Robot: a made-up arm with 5 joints.
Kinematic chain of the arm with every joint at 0, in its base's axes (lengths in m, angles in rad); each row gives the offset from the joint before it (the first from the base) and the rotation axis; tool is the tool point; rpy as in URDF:
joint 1: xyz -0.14 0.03 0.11 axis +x
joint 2: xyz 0.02 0 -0.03 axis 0.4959 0.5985 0.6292
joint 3: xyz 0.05 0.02 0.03 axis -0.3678 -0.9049 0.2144
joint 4: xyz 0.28 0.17 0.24 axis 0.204 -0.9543 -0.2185
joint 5: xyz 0.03 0.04 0 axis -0.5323 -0.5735 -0.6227
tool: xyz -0.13 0.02 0.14 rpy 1.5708 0 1.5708
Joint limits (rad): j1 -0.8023..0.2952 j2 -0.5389..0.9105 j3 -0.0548..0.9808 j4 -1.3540..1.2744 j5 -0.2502..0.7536
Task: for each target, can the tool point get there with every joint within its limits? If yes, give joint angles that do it. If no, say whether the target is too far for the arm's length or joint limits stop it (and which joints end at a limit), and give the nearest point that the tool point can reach.
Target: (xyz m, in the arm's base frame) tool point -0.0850 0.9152 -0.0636
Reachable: no: too far | nearest point -0.0808 0.6189 -0.0055 | short by 0.302 m
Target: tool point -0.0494 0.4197 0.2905
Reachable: yes | joints -0.2371 -0.3446 0.3238 0.5676 0.0061
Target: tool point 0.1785 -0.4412 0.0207
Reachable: no: joint limits stop it (at a limit: joint 1, joint 2, joint 5) | nearest point 0.1169 0.1192 0.4361 | short by 0.700 m
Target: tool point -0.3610 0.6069 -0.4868
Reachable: no: too far | nearest point -0.1393 0.4822 -0.1922 | short by 0.389 m
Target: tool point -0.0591 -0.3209 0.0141
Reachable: no: joint limits stop it (at a limit: joint 1, joint 2, joint 3, joint 5) | nearest point -0.1968 0.0533 0.4379 | short by 0.582 m
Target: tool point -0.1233 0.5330 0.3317
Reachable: yes | joints -0.5780 0.3458 0.7785 -0.5900 -0.1360
